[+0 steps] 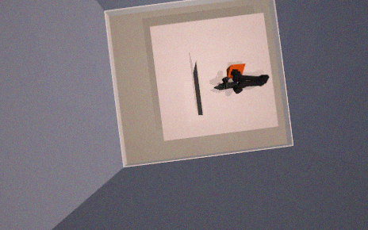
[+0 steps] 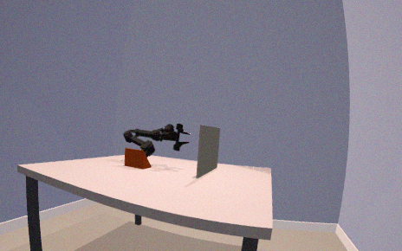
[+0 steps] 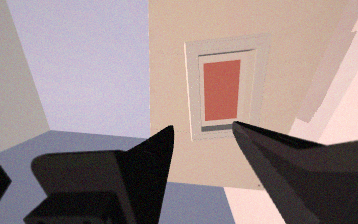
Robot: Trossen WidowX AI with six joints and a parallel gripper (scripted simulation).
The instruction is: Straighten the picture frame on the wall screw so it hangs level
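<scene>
My gripper tip is now 13 cm short of the picture frame, 5 cm above it and 1 cm to the right of it. Round my gripper tip: wall panel (14 cm ahead, 6 cm below, 2 cm to the left).
</scene>
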